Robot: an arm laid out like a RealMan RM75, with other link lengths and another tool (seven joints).
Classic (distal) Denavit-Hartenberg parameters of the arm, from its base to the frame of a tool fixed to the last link. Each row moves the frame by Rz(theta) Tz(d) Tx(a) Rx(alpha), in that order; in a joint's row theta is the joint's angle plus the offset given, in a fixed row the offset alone. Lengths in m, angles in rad.
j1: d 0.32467  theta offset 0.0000  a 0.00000  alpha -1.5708
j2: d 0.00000  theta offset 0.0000  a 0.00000  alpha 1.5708
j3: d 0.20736  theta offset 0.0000  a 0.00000  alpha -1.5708
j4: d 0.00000  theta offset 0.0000  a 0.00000  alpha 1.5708
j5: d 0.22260  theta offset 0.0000  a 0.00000  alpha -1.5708
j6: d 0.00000  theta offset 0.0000  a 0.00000  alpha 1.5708
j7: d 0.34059  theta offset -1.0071  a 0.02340  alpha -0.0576
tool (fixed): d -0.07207  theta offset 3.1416  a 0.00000  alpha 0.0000
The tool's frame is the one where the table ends.
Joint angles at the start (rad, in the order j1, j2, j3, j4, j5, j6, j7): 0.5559, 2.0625, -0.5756, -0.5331, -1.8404, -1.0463, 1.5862
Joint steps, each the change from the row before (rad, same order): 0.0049, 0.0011, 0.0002, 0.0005, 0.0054, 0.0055, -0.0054; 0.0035, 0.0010, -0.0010, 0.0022, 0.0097, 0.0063, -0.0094; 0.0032, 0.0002, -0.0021, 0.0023, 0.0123, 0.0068, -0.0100; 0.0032, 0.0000, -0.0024, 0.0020, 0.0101, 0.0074, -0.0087; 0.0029, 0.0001, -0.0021, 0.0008, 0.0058, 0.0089, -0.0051; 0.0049, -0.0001, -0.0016, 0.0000, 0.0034, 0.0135, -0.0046; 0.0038, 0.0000, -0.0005, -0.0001, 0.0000, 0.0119, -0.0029
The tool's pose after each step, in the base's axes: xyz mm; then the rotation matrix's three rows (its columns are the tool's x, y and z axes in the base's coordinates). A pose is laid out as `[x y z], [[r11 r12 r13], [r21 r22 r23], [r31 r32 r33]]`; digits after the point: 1 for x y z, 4 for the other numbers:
[288.8 476.3 55.1], [[-0.9892 0.0354 -0.1423], [-0.0826 0.6673 0.7402], [0.1212 0.7440 -0.6571]]
[287.3 478.5 55.9], [[-0.9890 0.0318 -0.1441], [-0.0873 0.6613 0.7450], [0.1190 0.7495 -0.6513]]
[285.9 480.9 57.3], [[-0.9889 0.0283 -0.1460], [-0.0921 0.6541 0.7508], [0.1168 0.7559 -0.6442]]
[284.8 483.2 58.6], [[-0.9889 0.0245 -0.1463], [-0.0958 0.6478 0.7558], [0.1133 0.7615 -0.6382]]
[284.7 485.2 59.7], [[-0.9894 0.0214 -0.1433], [-0.0962 0.6426 0.7601], [0.1084 0.7659 -0.6338]]
[285.0 488.1 61.3], [[-0.9905 0.0163 -0.1367], [-0.0952 0.6362 0.7656], [0.0995 0.7713 -0.6286]]
[285.8 490.2 62.5], [[-0.9915 0.0120 -0.1293], [-0.0927 0.6316 0.7697], [0.0909 0.7752 -0.6252]]

